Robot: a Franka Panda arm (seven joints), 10 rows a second.
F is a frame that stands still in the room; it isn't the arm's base.
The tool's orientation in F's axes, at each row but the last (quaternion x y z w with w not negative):
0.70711, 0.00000, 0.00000, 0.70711
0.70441, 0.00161, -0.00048, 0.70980
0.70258, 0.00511, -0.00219, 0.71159
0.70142, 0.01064, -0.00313, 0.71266
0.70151, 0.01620, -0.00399, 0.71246
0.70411, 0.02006, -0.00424, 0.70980
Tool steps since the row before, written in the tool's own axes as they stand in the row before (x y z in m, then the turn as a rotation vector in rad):
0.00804, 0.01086, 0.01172, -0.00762, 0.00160, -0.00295
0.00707, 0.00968, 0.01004, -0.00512, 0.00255, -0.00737
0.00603, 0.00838, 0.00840, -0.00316, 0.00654, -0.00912
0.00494, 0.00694, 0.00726, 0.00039, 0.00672, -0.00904
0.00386, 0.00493, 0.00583, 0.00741, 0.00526, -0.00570
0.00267, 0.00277, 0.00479, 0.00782, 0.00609, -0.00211
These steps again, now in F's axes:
0.00804, -0.01172, 0.01086, -0.00762, 0.00295, 0.00160
0.00711, -0.00995, 0.00974, -0.00512, 0.00738, 0.00251
0.00615, -0.00827, 0.00842, -0.00313, 0.00919, 0.00646
0.00515, -0.00710, 0.00696, 0.00042, 0.00915, 0.00657
0.00410, -0.00569, 0.00491, 0.00746, 0.00591, 0.00496
0.00287, -0.00471, 0.00271, 0.00797, 0.00233, 0.00580

